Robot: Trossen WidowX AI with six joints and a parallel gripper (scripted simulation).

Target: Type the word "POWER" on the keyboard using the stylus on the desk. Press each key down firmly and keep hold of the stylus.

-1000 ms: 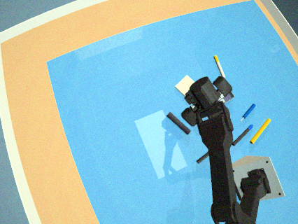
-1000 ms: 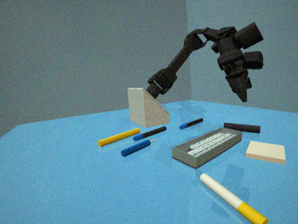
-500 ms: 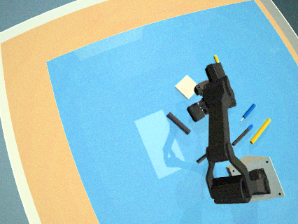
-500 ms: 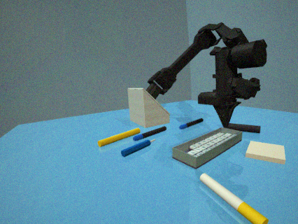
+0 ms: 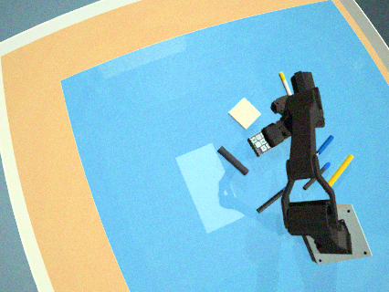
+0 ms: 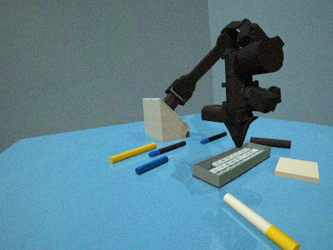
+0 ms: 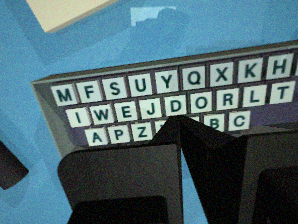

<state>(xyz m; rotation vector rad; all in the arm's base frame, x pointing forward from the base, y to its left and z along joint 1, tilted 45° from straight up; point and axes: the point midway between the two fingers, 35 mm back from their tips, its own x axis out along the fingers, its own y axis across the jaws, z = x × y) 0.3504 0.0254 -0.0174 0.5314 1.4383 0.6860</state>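
Right now the blue stylus is 120 mm behind my gripper tip, 140 mm to the right of it and 40 mm below it. Round my gripper tip: cream notepad 110 mm ahead, 70 mm to the left, 40 mm below; dark rod 20 mm behind, 180 mm to the left, 30 mm below; stylus tip 130 mm behind, 110 mm to the right, 40 mm below.
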